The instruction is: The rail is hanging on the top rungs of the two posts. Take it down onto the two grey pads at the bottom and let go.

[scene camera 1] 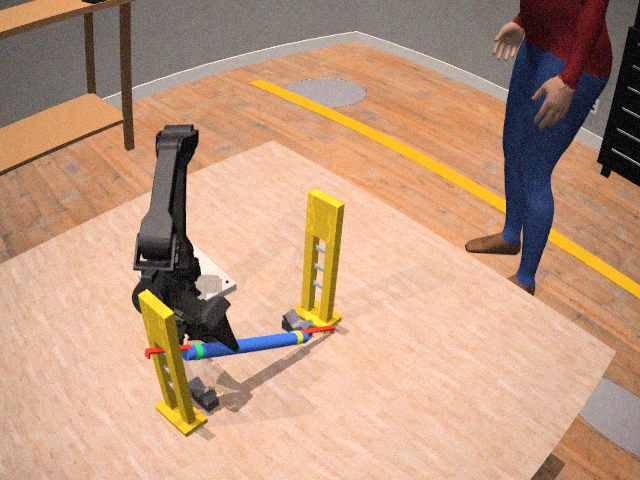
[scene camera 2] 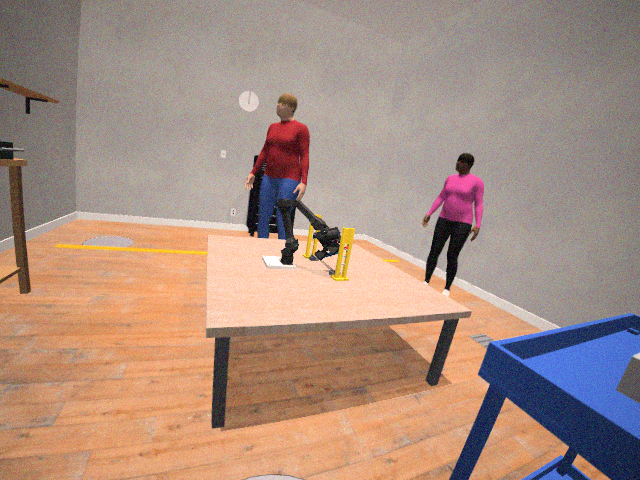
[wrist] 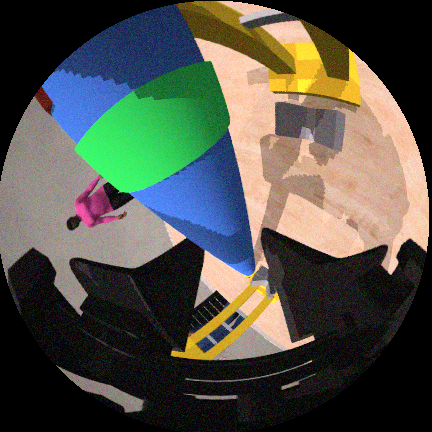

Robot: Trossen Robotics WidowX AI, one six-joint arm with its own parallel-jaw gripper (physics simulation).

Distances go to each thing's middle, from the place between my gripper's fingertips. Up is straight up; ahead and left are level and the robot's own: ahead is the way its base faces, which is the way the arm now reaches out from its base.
Now: hand 40 mm to the right of the blue rail (scene camera 1: 214, 349).
